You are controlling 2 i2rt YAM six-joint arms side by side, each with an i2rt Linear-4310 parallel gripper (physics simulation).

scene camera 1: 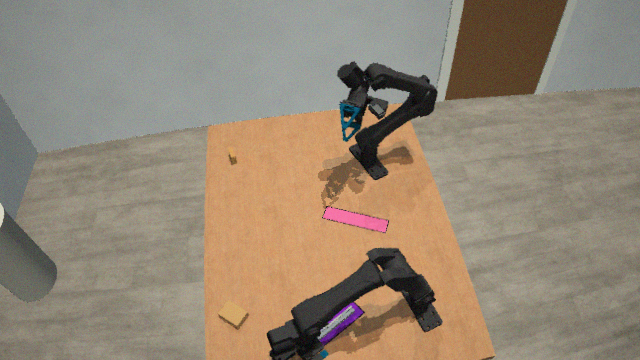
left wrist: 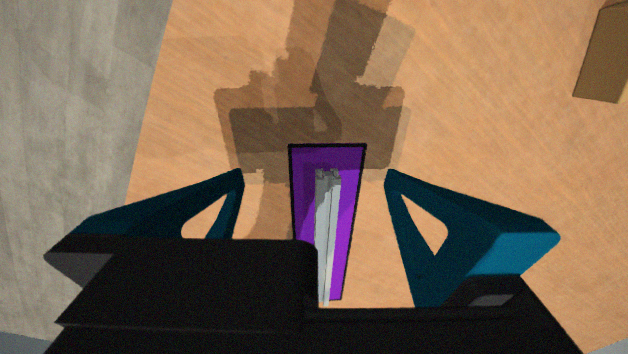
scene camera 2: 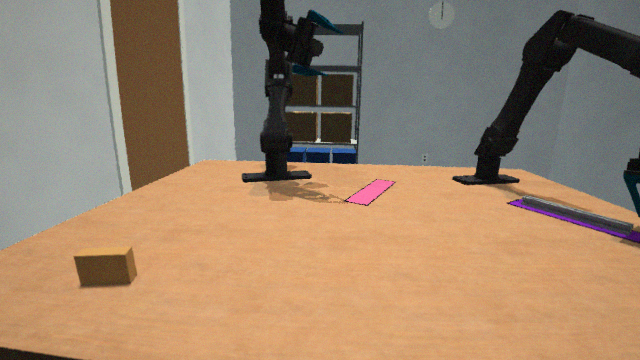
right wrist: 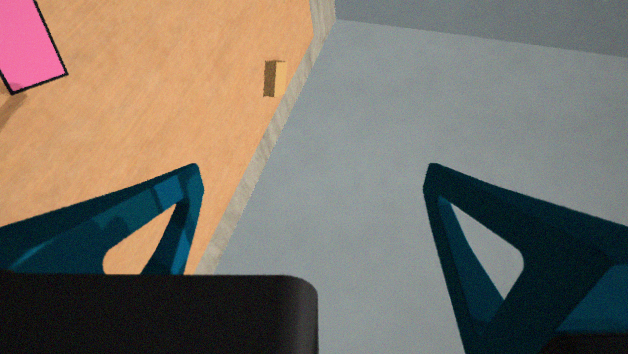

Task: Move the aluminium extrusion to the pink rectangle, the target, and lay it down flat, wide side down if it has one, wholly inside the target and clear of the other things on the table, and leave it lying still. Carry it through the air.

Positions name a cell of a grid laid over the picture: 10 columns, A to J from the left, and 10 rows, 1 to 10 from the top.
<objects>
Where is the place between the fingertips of my right gripper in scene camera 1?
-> F4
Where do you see a purple rectangle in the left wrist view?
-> At F5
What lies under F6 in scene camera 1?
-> A pink rectangle.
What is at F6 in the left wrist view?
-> An aluminium extrusion.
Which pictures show my right gripper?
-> Scene camera 1, scene camera 2 and the right wrist view only.
</objects>
